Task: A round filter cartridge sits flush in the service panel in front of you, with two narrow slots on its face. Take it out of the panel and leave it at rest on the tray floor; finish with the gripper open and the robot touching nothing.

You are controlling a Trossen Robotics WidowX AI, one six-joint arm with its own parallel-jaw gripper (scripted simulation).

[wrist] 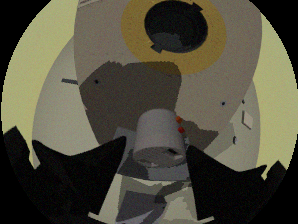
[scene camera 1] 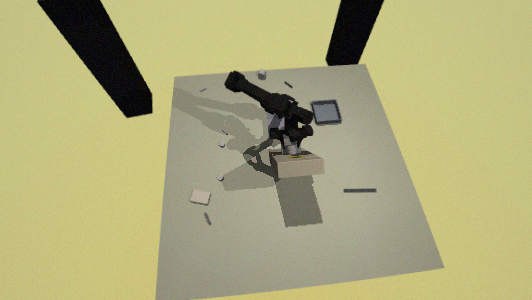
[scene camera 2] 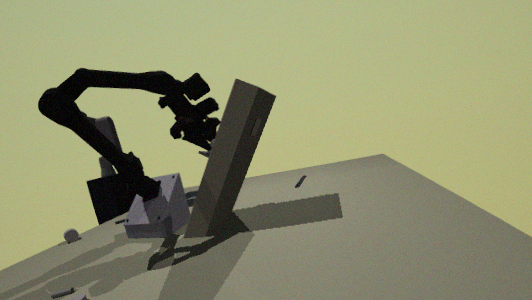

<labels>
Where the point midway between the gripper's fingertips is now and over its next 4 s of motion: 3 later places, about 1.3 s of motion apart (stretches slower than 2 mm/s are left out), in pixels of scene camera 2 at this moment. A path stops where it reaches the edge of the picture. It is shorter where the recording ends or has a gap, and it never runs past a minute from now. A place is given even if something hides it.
The gripper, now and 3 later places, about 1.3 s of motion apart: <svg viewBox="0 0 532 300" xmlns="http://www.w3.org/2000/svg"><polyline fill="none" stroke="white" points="216,148 203,118 214,133 190,171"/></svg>
</labels>
